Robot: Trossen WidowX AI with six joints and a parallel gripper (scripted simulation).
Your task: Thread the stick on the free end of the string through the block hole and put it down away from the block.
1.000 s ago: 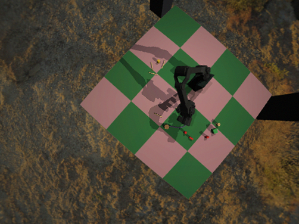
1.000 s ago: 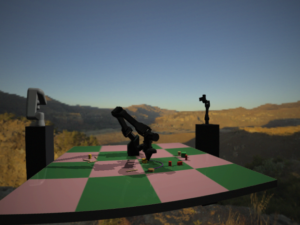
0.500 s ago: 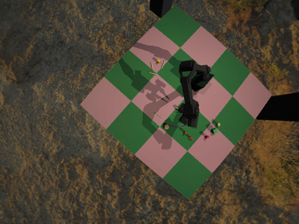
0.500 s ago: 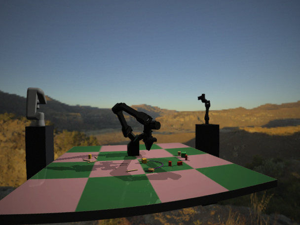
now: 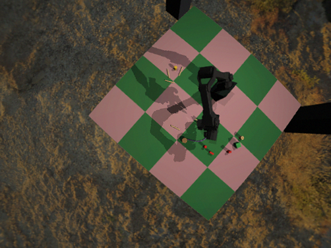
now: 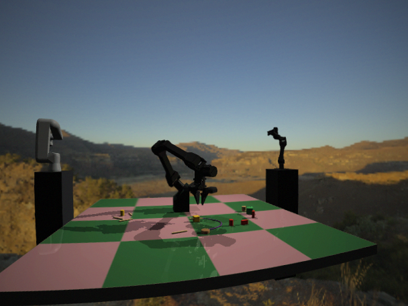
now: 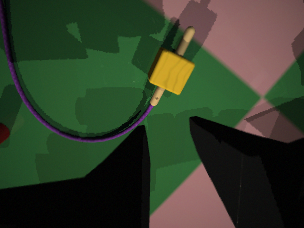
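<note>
Right now my gripper tip is 70 mm above the yellow wooden block and 20 mm to the left of it. Also, from my gripper tip: stick: 80 mm below, 10 mm to the right; red cylinder: 140 mm to the left, 110 mm ahead, 70 mm below; round wooden button: 180 mm ahead, 80 mm below, 10 mm to the right.
</note>
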